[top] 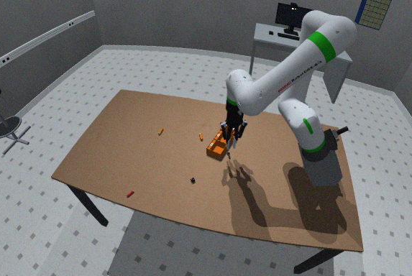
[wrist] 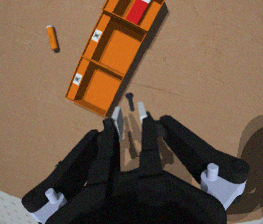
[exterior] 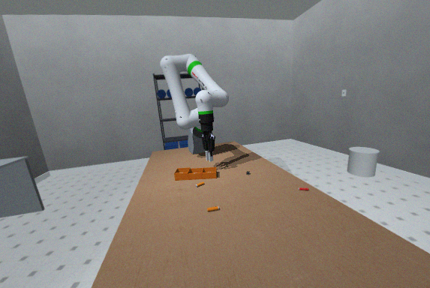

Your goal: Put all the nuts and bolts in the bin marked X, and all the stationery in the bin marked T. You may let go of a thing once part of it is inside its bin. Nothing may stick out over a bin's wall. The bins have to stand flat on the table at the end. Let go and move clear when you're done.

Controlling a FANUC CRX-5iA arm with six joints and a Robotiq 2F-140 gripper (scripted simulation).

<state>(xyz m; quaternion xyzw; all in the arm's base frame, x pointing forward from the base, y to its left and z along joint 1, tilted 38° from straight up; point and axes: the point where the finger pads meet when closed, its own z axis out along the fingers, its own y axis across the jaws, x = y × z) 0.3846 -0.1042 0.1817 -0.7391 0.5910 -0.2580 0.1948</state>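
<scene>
Right now my hand is 110 mm to the left of the orange bin tray, 80 mm above it and 30 mm short of it. The rest, counted from my hand: red stick (490 mm ahead, 280 mm to the left, 100 mm below); white eraser (190 mm to the right, 90 mm below, 20 mm behind).
</scene>
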